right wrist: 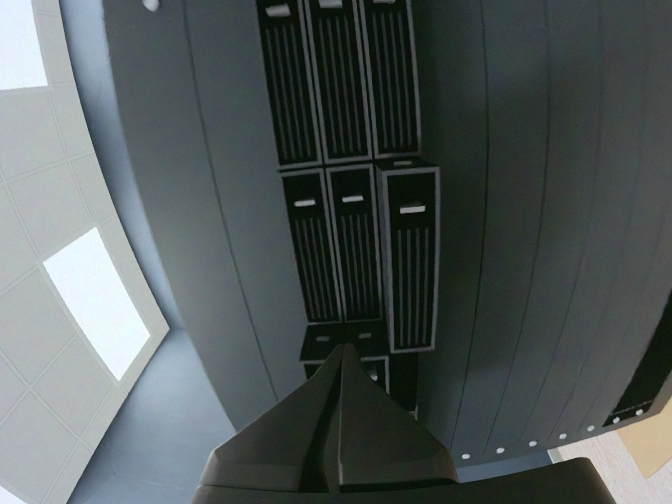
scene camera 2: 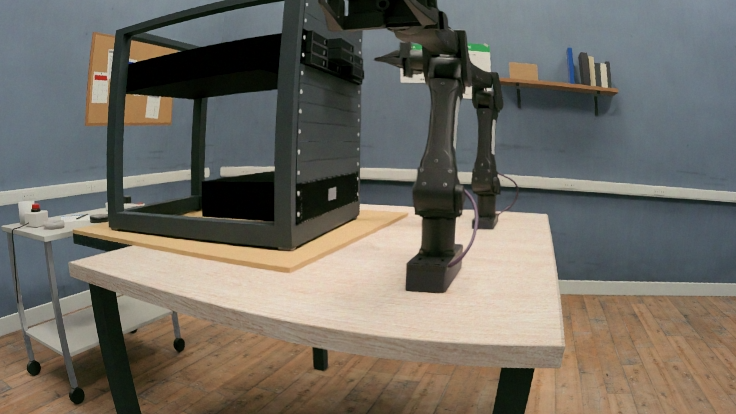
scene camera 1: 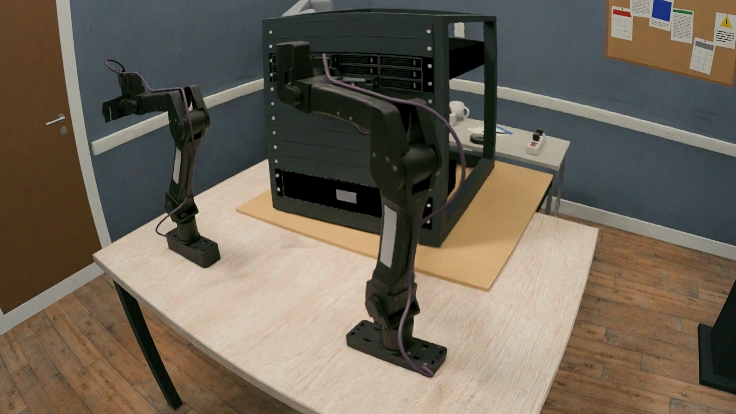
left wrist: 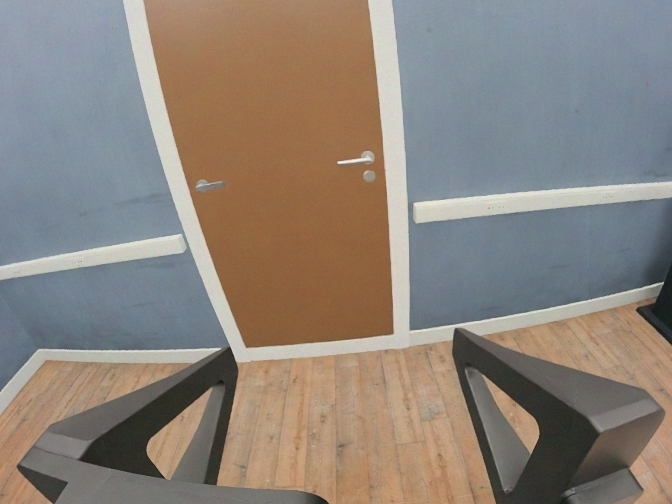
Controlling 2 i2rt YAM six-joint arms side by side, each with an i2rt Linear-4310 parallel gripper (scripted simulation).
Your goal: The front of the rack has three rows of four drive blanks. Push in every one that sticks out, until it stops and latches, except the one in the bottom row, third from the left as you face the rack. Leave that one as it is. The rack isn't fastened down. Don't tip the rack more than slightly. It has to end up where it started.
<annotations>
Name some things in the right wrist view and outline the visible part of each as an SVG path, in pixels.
My right gripper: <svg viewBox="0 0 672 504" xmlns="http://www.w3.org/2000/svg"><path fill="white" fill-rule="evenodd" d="M190 503L617 504L588 457L576 457L522 472L459 483L455 464L449 450L369 376L352 343L337 345L312 377L241 431L212 450Z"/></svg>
A black rack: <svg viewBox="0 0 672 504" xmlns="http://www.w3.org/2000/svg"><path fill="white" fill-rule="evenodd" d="M410 0L418 81L422 157L379 161L415 158L426 164L439 167L440 221L436 333L434 348L421 349L417 421L448 448L455 467L463 467L556 448L601 435L659 414L672 395L672 0ZM103 0L119 107L136 179L151 230L173 293L195 347L235 430L239 432L305 382L300 357L307 332L278 174L283 171L278 172L274 153L253 0Z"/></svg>
</annotations>
